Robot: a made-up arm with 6 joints.
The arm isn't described. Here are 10 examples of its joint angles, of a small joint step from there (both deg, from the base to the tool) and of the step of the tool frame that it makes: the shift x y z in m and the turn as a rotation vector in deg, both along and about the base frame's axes.
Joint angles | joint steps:
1: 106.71 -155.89 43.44 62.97 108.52 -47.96 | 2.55 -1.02 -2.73 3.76 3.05 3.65
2: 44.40 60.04 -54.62 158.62 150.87 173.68 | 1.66 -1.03 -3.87 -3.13 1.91 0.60
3: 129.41 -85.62 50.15 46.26 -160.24 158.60 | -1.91 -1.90 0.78 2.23 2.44 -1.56
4: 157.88 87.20 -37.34 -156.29 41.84 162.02 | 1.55 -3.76 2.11 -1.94 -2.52 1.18
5: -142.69 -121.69 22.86 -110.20 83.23 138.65 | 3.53 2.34 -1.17 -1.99 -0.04 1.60
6: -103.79 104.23 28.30 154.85 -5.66 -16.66 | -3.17 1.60 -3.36 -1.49 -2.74 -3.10
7: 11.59 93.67 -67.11 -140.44 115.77 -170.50 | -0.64 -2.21 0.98 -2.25 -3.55 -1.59
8: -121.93 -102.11 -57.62 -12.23 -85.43 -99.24 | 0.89 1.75 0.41 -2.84 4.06 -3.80
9: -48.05 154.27 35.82 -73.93 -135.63 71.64 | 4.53 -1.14 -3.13 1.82 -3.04 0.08
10: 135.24 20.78 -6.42 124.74 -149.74 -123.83 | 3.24 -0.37 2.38 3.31 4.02 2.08
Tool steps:
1: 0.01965 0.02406 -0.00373 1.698 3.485 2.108
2: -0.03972 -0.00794 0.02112 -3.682 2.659 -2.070
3: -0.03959 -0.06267 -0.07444 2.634 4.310 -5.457
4: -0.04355 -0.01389 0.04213 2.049 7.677 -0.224
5: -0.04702 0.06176 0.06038 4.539 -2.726 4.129
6: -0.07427 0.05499 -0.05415 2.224 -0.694 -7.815
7: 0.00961 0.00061 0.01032 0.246 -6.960 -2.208
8: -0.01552 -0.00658 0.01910 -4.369 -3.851 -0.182
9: 0.01219 -0.01640 0.02788 4.405 -0.475 4.624
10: -0.03522 -0.06694 0.02276 -0.164 -0.573 6.234
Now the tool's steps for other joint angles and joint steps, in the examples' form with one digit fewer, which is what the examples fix.
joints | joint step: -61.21 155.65 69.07 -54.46 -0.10 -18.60 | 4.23 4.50 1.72 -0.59 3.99 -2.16
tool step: -0.0377 0.1081 -0.0285 -1.24 2.89 1.37
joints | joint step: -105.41 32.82 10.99 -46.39 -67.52 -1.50 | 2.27 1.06 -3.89 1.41 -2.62 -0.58
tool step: 0.0402 -0.0047 -0.0450 7.06 -1.30 4.13
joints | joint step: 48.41 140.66 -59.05 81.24 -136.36 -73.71 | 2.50 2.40 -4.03 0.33 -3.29 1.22
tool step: -0.0378 -0.0288 0.0349 -5.45 5.53 5.61
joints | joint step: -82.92 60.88 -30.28 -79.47 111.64 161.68 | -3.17 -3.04 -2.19 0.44 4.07 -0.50
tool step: -0.0514 0.0251 0.0557 -2.42 3.69 -2.48
